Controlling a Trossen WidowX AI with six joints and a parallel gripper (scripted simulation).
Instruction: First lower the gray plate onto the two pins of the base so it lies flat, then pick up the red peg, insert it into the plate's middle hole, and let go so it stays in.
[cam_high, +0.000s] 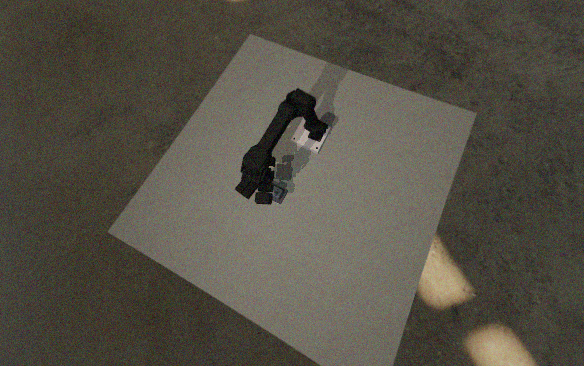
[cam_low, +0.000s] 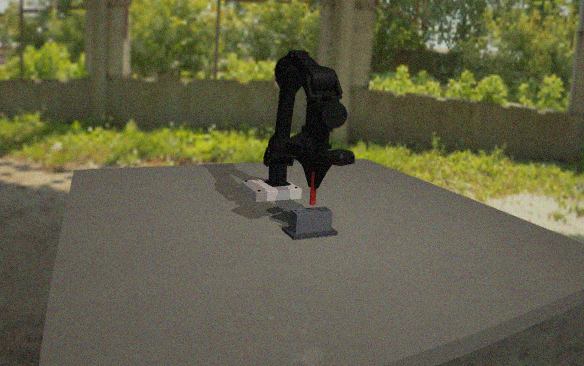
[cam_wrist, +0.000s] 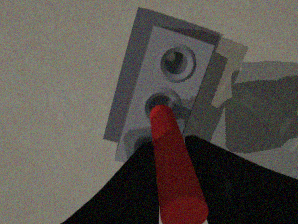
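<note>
My gripper tip is now 7 cm above the gray plate. From my gripper tip the other things lie so: red peg (right at my gripper tip).
</note>
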